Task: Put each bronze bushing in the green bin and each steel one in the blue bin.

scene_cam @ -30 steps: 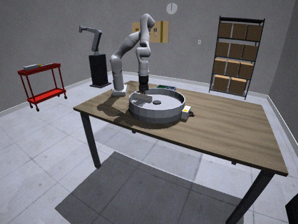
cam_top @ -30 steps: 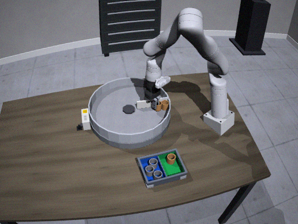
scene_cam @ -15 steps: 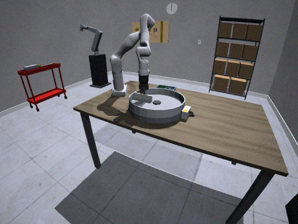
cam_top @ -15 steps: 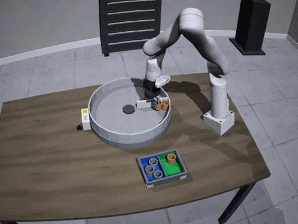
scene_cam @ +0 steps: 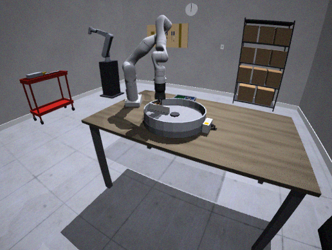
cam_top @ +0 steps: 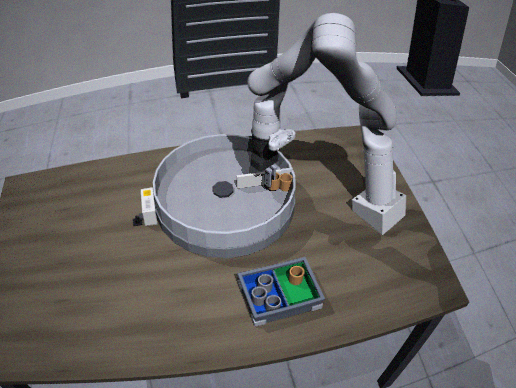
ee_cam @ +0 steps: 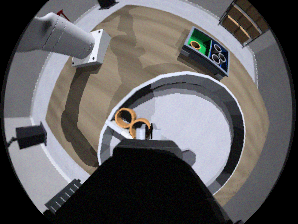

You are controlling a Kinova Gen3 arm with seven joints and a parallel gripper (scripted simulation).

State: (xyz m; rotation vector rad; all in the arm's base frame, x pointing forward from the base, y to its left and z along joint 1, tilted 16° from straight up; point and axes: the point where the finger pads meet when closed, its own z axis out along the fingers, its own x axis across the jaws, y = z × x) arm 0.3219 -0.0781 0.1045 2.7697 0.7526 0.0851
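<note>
Right now the two-part bin is 50 mm ahead of my hand, 340 mm to the left of it and 80 mm below it. The rest, counted from my hand: grey turntable: 130 mm ahead, 30 mm to the right, 50 mm below.
</note>
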